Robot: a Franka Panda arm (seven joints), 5 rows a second.
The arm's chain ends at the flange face. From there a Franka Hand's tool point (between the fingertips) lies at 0.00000 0.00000 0.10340 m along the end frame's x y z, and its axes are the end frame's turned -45 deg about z.
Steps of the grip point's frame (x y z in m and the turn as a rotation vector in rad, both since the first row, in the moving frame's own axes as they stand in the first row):
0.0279 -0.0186 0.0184 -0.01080 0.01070 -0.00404
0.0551 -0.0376 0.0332 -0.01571 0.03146 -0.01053
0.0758 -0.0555 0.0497 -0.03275 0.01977 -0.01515
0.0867 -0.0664 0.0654 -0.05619 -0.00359 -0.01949
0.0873 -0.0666 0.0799 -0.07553 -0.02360 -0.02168
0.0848 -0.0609 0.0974 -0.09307 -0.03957 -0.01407
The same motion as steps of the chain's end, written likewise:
0.0050 -0.0329 0.0184 -0.00007 0.01520 -0.00404
0.0089 -0.0644 0.0333 0.01114 0.03335 -0.01053
0.0105 -0.0938 0.0498 -0.00918 0.03714 -0.01515
0.0105 -0.1126 0.0656 -0.04227 0.03719 -0.01949
0.0108 -0.1160 0.0802 -0.07010 0.03672 -0.02168
0.0129 -0.1127 0.0979 -0.09379 0.03783 -0.01407

